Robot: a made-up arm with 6 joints. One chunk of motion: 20 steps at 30 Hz.
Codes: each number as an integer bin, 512 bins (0 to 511) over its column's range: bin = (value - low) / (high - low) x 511, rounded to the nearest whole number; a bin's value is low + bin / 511 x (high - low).
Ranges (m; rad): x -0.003..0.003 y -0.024..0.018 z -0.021..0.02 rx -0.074..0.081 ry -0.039..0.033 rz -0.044..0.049
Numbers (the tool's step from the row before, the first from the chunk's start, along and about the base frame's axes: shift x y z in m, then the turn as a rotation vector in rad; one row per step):
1: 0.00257 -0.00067 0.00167 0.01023 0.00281 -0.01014
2: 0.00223 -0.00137 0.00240 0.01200 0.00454 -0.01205
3: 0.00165 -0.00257 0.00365 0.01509 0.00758 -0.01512
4: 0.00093 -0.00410 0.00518 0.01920 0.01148 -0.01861
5: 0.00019 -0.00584 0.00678 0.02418 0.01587 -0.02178
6: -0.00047 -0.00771 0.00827 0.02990 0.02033 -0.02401
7: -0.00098 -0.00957 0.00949 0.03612 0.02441 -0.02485
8: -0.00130 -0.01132 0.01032 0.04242 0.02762 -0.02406
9: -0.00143 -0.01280 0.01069 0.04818 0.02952 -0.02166
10: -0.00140 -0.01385 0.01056 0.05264 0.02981 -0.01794
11: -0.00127 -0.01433 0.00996 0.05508 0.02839 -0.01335
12: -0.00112 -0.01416 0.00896 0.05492 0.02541 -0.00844
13: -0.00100 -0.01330 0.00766 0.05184 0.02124 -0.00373
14: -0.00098 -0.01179 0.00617 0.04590 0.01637 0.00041
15: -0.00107 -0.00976 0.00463 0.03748 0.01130 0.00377
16: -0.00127 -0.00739 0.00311 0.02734 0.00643 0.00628
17: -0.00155 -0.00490 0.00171 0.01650 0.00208 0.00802
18: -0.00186 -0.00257 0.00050 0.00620 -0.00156 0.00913
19: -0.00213 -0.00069 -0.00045 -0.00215 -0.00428 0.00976
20: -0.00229 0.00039 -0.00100 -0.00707 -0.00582 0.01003
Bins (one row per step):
1: 474 284 283 278 297 186
2: 445 275 292 284 309 176
3: 396 261 307 294 331 159
4: 335 242 326 307 358 140
5: 272 221 346 324 389 122
6: 215 198 365 343 421 110
7: 172 176 380 363 450 105
8: 145 154 390 384 473 110
9: 134 136 395 403 486 123
10: 136 123 393 418 488 143
11: 147 118 386 426 478 168
12: 160 120 373 425 457 195
13: 170 130 357 415 428 221
14: 172 149 339 395 393 244
15: 164 173 319 368 357 262
16: 147 202 300 334 322 276
17: 123 232 283 298 292 286
18: 97 261 268 264 266 292
19: 74 284 256 237 246 295
20: 60 297 249 221 235 297

